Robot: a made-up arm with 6 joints. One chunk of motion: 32 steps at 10 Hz.
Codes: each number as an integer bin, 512 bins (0 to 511) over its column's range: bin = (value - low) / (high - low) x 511, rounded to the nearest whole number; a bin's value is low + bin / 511 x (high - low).
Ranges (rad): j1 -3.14..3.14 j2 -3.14..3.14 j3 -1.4..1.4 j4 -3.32..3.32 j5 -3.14..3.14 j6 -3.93..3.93
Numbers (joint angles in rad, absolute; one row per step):
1: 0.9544 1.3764 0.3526 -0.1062 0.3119 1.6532
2: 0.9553 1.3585 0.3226 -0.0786 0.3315 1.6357
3: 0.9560 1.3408 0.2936 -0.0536 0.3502 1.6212
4: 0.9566 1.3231 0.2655 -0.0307 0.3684 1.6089
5: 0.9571 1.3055 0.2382 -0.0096 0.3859 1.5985
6: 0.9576 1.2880 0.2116 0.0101 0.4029 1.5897
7: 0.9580 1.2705 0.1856 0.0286 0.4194 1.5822
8: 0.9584 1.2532 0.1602 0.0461 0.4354 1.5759
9: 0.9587 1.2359 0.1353 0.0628 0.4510 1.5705
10: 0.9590 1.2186 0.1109 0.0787 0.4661 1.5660
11: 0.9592 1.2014 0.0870 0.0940 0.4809 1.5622
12: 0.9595 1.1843 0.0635 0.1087 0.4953 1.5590
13: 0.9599 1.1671 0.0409 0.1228 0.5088 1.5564
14: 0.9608 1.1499 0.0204 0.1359 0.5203 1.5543
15: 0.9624 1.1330 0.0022 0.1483 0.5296 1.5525
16: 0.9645 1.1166 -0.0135 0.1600 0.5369 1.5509
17: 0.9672 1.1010 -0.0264 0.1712 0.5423 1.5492
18: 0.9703 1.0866 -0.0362 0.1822 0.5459 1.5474
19: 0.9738 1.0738 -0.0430 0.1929 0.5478 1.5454
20: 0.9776 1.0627 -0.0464 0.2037 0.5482 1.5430
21: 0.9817 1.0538 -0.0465 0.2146 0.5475 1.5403
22: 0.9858 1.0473 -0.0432 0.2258 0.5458 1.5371
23: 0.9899 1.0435 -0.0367 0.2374 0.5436 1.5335
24: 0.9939 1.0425 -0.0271 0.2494 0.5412 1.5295
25: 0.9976 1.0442 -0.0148 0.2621 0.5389 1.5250
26: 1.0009 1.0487 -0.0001 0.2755 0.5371 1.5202
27: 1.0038 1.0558 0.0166 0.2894 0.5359 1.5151
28: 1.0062 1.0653 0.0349 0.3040 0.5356 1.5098
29: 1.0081 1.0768 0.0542 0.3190 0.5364 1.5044
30: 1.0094 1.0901 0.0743 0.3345 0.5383 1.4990
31: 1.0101 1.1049 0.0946 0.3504 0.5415 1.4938
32: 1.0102 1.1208 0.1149 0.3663 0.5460 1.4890
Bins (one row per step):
1: 333 367 320 247 281 363
2: 333 366 314 249 282 362
3: 333 365 309 251 284 361
4: 333 363 304 253 285 360
5: 333 362 299 255 287 359
6: 333 360 294 256 288 359
7: 333 359 289 258 290 358
8: 333 357 285 259 291 358
9: 334 356 280 260 292 358
10: 334 355 276 262 293 357
11: 334 353 271 263 295 357
12: 334 352 267 264 296 357
13: 334 350 263 265 297 357
14: 334 349 259 266 298 357
15: 334 348 256 267 299 356
16: 334 346 253 268 299 356
17: 334 345 251 269 300 356
18: 334 344 249 270 300 356
19: 335 343 248 270 300 356
20: 335 342 247 271 300 356
21: 335 341 247 272 300 356
22: 336 341 248 273 300 355
23: 336 340 249 274 300 355
24: 336 340 251 275 300 355
25: 337 340 253 276 299 355
26: 337 341 255 277 299 354
27: 337 341 259 278 299 354
28: 337 342 262 279 299 354
29: 338 343 265 280 299 353
30: 338 344 269 281 299 353
31: 338 345 273 282 300 353
32: 338 347 276 284 300 352

